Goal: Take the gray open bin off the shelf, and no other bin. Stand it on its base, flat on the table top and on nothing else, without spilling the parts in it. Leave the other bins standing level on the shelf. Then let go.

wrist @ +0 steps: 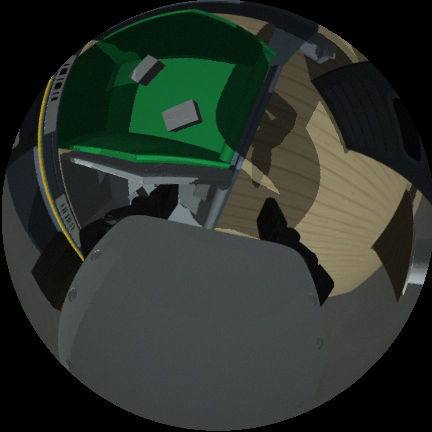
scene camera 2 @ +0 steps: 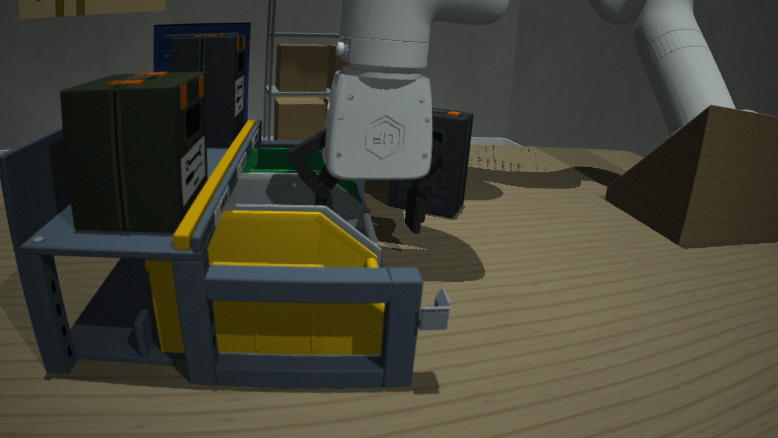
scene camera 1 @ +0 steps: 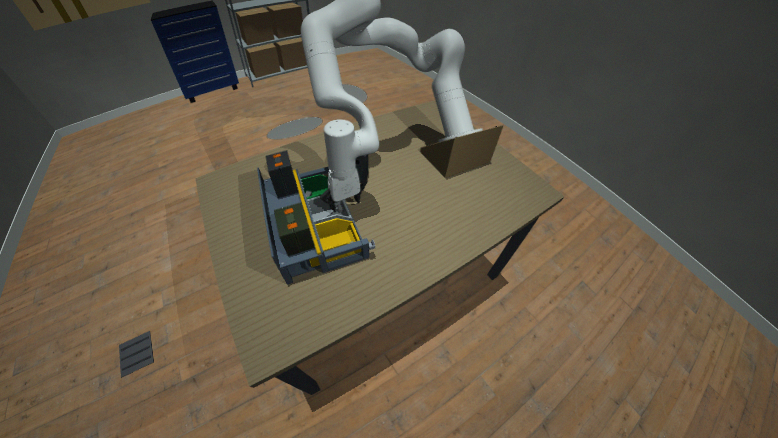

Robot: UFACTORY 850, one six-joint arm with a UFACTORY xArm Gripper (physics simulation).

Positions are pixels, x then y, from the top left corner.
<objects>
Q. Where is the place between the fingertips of my gripper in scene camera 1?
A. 345, 205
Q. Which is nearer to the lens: the black case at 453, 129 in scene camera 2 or the yellow rail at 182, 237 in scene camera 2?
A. The yellow rail.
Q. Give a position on a gray open bin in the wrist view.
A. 95, 183
</objects>
